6 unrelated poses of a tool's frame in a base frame.
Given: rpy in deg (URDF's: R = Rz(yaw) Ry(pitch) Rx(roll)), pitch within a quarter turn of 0, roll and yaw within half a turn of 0; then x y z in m.
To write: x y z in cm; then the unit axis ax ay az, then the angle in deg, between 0 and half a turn. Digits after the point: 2 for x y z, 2 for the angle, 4 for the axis.
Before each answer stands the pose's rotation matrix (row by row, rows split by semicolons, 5 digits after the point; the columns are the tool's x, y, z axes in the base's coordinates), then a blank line. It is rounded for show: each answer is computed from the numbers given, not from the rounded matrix.
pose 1, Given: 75.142 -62.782 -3.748 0.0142 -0.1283 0.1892
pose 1, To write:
0.45640 -0.84094 -0.29073; -0.02990 0.31206 -0.94959; 0.88927 0.44208 0.11728

1.42 -12.83 18.92 0.6970 -0.5910 0.4062 93.27
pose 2, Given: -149.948 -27.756 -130.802 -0.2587 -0.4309 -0.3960
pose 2, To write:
-0.57826 -0.80761 0.11567; -0.66987 0.38906 -0.63237; 0.46571 -0.44316 -0.76598

-25.87 -43.09 -39.60 0.4494 -0.8313 0.3271 167.85
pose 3, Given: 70.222 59.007 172.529 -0.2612 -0.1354 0.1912
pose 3, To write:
-0.51056 -0.84381 -0.16525; 0.06695 -0.23062 0.97074; -0.85723 0.48456 0.17424

-26.12 -13.54 19.12 -0.3912 0.5568 0.7328 141.58
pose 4, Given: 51.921 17.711 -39.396 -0.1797 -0.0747 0.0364
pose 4, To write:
0.73615 0.57649 -0.35460; -0.60459 0.32462 -0.72738; -0.30422 0.74985 0.58752

-17.97 -7.47 3.64 0.7808 -0.0266 -0.6242 71.09
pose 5, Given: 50.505 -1.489 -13.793 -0.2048 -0.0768 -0.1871
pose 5, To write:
0.97084 0.13216 -0.20003; -0.23833 0.62245 -0.74549; 0.02599 0.77142 0.63580

-20.48 -7.68 -18.71 0.9614 -0.1432 -0.2348 52.08
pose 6, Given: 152.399 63.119 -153.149 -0.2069 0.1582 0.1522
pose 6, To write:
-0.40339 -0.76896 0.49595; -0.20422 0.60400 0.77038; -0.89195 0.20948 -0.40068

-20.69 15.82 15.22 -0.3506 0.8675 0.3530 126.87
